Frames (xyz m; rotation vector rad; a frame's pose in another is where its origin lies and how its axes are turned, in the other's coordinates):
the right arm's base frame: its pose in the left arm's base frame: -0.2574 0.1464 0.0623 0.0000 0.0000 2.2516
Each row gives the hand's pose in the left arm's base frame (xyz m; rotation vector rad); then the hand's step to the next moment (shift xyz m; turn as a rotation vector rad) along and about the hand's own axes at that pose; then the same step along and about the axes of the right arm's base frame.
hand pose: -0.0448 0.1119 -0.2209 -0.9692 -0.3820 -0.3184
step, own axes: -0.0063 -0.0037 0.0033 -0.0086 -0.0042 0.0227
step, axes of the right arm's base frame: 0.0060 0.0051 0.0016 0.0221 -0.0008 0.0108
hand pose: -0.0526 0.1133 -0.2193 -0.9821 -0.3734 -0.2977
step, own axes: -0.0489 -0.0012 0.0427 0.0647 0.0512 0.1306
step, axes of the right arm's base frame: 0.0631 0.0154 0.0010 0.0675 -0.1275 0.0553
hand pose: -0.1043 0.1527 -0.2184 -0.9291 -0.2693 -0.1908
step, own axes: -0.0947 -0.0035 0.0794 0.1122 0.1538 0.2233
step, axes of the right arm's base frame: 0.1163 0.0378 0.0185 0.1331 -0.2577 0.0445
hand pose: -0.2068 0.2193 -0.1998 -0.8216 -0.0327 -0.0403
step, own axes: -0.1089 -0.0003 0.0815 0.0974 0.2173 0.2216
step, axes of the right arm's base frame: 0.1174 0.0463 0.0508 0.1733 -0.2753 -0.0037
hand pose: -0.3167 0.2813 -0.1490 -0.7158 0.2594 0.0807
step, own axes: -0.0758 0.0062 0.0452 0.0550 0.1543 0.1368
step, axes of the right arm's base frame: 0.0684 0.0279 0.0487 0.1240 -0.1732 -0.0138
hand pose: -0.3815 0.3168 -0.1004 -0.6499 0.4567 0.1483
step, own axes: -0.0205 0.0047 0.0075 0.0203 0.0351 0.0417
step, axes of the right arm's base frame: 0.0172 0.0077 0.0120 0.0264 -0.0518 0.0007
